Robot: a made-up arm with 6 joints. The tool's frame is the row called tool. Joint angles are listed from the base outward.
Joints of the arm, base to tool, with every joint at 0 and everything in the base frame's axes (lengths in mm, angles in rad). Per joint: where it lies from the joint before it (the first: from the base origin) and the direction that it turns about. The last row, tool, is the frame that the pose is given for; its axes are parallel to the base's.
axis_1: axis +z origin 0 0 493
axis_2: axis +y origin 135 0 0
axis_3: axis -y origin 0 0 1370
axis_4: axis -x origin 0 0 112
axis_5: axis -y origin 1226 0 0
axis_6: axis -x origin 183 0 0
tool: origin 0 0 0
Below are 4 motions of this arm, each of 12 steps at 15 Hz.
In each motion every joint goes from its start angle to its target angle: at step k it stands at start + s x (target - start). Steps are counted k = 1, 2, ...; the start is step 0. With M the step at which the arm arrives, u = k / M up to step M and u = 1 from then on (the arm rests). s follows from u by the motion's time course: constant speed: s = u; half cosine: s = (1 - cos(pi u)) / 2; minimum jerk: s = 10 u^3 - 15 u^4 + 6 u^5.
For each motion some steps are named. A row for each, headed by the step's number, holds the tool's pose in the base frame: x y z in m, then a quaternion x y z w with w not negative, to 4 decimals.
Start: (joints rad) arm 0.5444 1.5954 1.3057 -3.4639 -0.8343 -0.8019
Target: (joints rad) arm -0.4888 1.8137 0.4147 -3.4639 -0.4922 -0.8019
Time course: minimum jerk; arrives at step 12
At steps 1, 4, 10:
1: 2.4808 1.4342 0.2951 -0.7873 -0.2417 -0.1326 0.5515
4: 2.6587 0.8611 -0.0803 -0.8476 -0.0971 -0.0627 0.5179
10: 1.7413 -0.8768 -1.1406 -0.7071 0.4483 0.2200 0.5007

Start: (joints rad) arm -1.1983 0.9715 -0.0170 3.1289 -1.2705 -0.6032
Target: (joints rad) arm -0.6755 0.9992 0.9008 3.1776 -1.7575 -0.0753
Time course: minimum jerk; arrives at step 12
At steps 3, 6, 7, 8, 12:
3: 0.9456 -2.0837 0.4503 -0.8199 0.4640 -0.3155 0.1137
6: 1.4750 -2.0030 0.8629 0.8161 -0.3192 0.4755 0.0766
7: 1.6528 -1.9018 1.0321 0.7828 -0.2698 0.5439 0.1364
8: 1.7907 -1.7835 1.1826 0.7395 -0.2311 0.6058 0.1809
12: 1.9567 -1.5595 1.4073 0.6509 -0.1839 0.6997 0.2302

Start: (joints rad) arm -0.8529 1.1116 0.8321 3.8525 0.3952 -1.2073
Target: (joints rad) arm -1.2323 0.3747 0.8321 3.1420 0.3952 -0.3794
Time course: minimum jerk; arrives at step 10
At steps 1, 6, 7, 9, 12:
1: 1.7469 -2.0830 0.7878 -0.7633 0.5585 0.1305 0.2974
6: 0.9909 -2.0411 1.9684 -0.7953 0.5641 -0.0516 0.2158
7: 0.8063 -1.9261 2.1998 -0.8008 0.5636 -0.0923 0.1804
9: 0.6302 -1.7730 2.4103 -0.8043 0.5626 -0.1316 0.1385
12: 0.6208 -1.7635 2.4212 -0.8045 0.5626 -0.1337 0.1360

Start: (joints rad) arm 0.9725 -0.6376 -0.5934 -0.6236 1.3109 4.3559
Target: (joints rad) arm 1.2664 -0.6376 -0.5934 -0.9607 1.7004 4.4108
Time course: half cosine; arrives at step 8
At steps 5, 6, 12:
5: 0.3325 0.4381 1.8796 -0.9119 0.1382 -0.3736 0.0992
6: 0.3131 0.4409 1.8710 -0.9162 0.1519 -0.3511 0.1191
12: 0.2951 0.4430 1.8627 -0.9200 0.1642 -0.3294 0.1345

